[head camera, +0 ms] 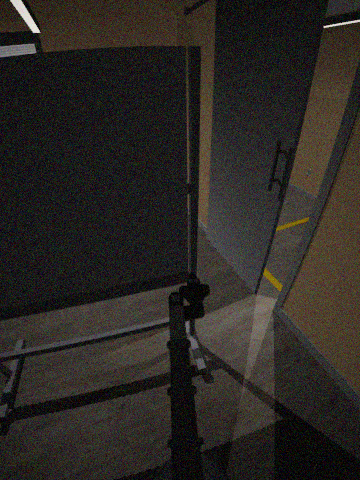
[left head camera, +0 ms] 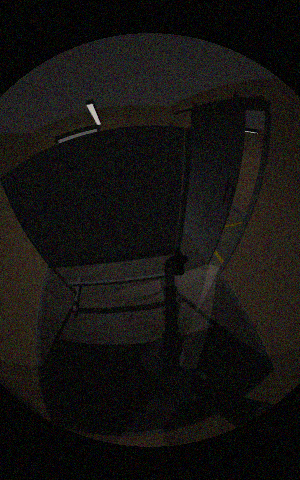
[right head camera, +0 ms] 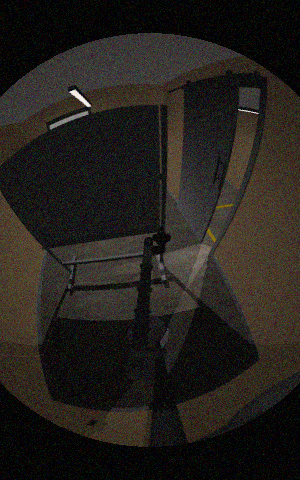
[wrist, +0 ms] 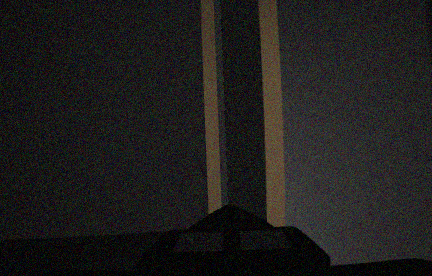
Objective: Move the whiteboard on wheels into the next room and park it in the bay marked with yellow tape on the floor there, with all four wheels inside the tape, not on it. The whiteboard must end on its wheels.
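Where they show: gripper, fingertip midpoint: (head camera: 191, 273) (left head camera: 177, 248) (right head camera: 161, 226) (wrist: 229, 223); robot's base, link origin: (left head camera: 161, 355) (right head camera: 148, 333).
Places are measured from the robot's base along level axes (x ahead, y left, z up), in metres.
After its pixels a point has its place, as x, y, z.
The whiteboard on wheels (head camera: 94, 171) {0.811, 0.247, 1.296} (left head camera: 100, 193) {0.777, 0.410, 1.271} (right head camera: 89, 171) {0.791, 0.343, 1.288} stands upright in front of me, its dark panel filling the left of the view. Its right post (head camera: 194, 171) {0.877, -0.098, 1.251} (wrist: 243, 105) {0.877, -0.100, 0.825} runs down to the base rails (head camera: 86, 339) {0.750, 0.555, 0.322}. My gripper (head camera: 195, 293) (left head camera: 176, 262) (right head camera: 159, 240) (wrist: 229, 223) {0.847, -0.087, 0.747} is shut, with its tips together right at the foot of that post; nothing shows between the fingers. Yellow tape (head camera: 292, 224) {2.333, -1.617, -0.027} (right head camera: 224, 206) {2.292, -1.529, -0.036} (left head camera: 233, 224) {2.375, -1.748, -0.037} lies on the floor beyond the doorway, with a second strip (head camera: 273, 279) {1.419, -0.955, -0.028} nearer.
A grey door (head camera: 253, 129) {1.605, -0.588, 1.275} stands open to the right of the board, with a dark handle (head camera: 279, 171) {1.325, -0.685, 1.078}. The door frame (head camera: 330, 184) {1.038, -0.830, 1.112} and a tan wall (head camera: 330, 300) {0.778, -0.933, 0.479} close off the right side. The gap to the other room is narrow. The scene is very dim.
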